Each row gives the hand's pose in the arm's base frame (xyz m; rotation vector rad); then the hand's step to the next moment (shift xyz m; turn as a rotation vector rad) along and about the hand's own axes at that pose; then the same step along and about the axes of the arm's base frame.
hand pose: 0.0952 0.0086 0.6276 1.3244 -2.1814 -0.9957
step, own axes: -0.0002 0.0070 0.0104 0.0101 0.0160 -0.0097
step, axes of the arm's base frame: -0.0108 0.0061 -0.0017 -0.0080 -0.0077 0.0181
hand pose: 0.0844 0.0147 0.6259 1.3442 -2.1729 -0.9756
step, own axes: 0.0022 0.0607 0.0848 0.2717 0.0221 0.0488
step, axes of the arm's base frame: -0.0931 0.0454 -0.0124 -0.1688 -0.2184 -0.0226
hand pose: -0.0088 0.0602 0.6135 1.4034 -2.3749 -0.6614
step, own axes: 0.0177 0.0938 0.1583 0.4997 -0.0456 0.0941
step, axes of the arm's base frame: -0.1532 0.0603 -0.0840 -0.2488 -0.4364 -0.0910
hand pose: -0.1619 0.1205 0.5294 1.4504 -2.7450 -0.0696
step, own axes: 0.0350 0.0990 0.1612 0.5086 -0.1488 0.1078
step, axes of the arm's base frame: -0.1099 0.0305 -0.1550 -0.1694 -0.5015 -0.1104
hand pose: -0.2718 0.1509 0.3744 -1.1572 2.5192 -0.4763
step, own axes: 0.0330 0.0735 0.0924 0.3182 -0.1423 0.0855
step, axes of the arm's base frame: -0.0298 0.0047 -0.1188 -0.0658 -0.3470 -0.0641
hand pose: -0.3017 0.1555 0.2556 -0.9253 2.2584 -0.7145
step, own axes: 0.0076 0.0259 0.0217 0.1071 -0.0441 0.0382
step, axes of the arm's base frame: -0.0007 0.0048 -0.0343 -0.0173 -0.1168 -0.0305
